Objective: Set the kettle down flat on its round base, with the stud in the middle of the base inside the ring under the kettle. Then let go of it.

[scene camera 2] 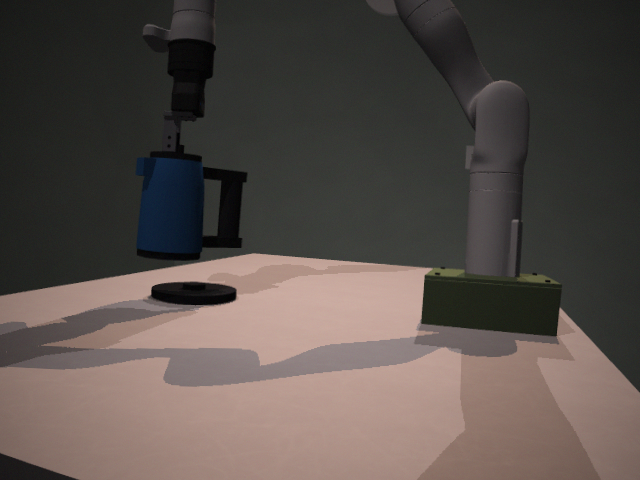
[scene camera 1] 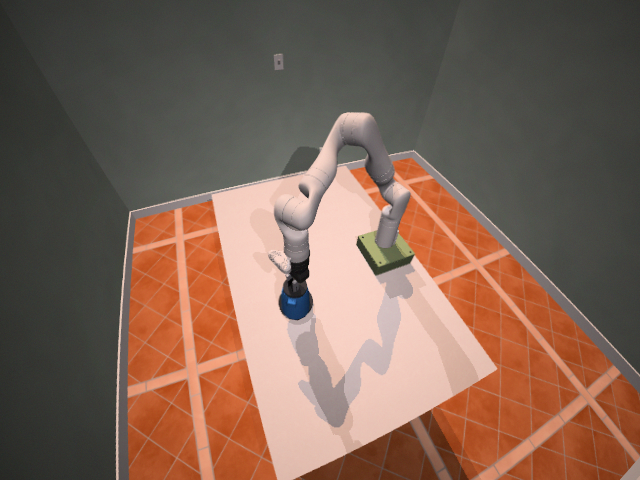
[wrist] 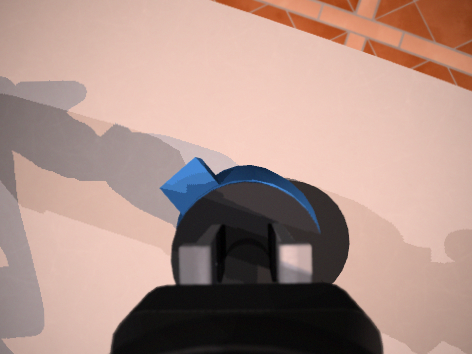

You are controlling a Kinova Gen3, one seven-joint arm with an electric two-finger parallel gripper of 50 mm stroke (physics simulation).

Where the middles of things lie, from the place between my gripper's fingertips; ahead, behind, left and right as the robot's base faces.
Right now my hand is 8 cm above the blue kettle (scene camera 2: 170, 227) and 3 cm to the left of it. Also, from my hand: round black base (scene camera 2: 188, 293): 24 cm below, 6 cm to the right, 1 cm behind.
